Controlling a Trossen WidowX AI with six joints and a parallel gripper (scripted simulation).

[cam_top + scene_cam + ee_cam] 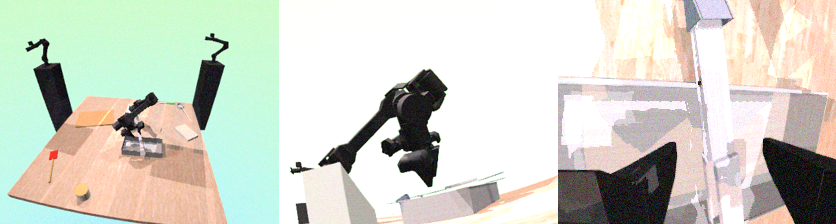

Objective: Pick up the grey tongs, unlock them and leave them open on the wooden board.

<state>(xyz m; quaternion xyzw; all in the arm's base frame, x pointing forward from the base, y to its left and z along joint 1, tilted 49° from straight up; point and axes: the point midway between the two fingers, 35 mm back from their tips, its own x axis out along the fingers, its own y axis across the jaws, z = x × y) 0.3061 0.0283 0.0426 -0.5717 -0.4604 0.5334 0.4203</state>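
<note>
Now: gripper tip 50 mm short of the grey roasting tin, 40 mm to the right of it and 70 mm above it. Also, from my gripper tip: red spatula: 210 mm ahead, 610 mm to the right, 90 mm below; wooden board: 330 mm behind, 430 mm to the right, 90 mm below; white block: 150 mm behind, 430 mm to the left, 80 mm below.
</note>
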